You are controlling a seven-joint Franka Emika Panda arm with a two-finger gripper.
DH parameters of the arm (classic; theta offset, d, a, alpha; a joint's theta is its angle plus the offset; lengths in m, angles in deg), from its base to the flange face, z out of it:
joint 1: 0 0.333 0 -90
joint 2: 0 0 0 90
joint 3: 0 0.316 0.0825 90
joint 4: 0 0 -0.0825 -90
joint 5: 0 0.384 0 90
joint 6: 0 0 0.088 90
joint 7: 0 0.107 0 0
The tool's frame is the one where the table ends.
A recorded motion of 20 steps. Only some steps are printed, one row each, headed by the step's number.
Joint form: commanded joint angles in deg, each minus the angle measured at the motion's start. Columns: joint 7, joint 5, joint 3, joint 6, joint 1, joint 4, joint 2.
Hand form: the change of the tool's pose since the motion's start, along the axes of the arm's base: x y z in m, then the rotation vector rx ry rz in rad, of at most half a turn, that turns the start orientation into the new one. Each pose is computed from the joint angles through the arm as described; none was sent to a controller.
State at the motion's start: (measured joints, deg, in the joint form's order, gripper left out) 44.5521 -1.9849 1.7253 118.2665 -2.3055 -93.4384 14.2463
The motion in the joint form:
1: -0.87 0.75 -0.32 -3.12 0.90 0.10 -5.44
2: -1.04 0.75 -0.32 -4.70 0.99 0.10 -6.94
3: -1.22 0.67 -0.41 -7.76 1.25 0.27 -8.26
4: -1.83 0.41 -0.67 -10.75 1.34 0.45 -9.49
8: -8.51 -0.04 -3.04 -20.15 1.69 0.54 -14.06
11: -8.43 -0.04 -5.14 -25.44 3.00 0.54 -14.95
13: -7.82 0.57 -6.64 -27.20 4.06 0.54 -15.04
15: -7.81 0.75 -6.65 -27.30 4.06 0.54 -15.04
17: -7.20 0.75 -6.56 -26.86 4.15 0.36 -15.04
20: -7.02 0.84 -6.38 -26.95 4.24 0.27 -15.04
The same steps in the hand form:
1: -0.0222 0.0080 0.0561 0.0053 -0.0419 0.0205
2: -0.0304 0.0090 0.0695 0.0039 -0.0404 0.0245
3: -0.0401 0.0108 0.0795 0.0013 -0.0129 0.0298
4: -0.0498 0.0087 0.0886 -0.0058 0.0150 0.0368
8: -0.0867 -0.0122 0.1196 -0.0283 0.1016 0.1130
11: -0.1008 -0.0199 0.1198 -0.0192 0.1782 0.0959
13: -0.1048 -0.0231 0.1179 -0.0036 0.2059 0.0777
15: -0.1049 -0.0228 0.1177 -0.0003 0.2074 0.0775
17: -0.1041 -0.0211 0.1169 -0.0002 0.2026 0.0702
20: -0.1042 -0.0183 0.1160 0.0014 0.2056 0.0718

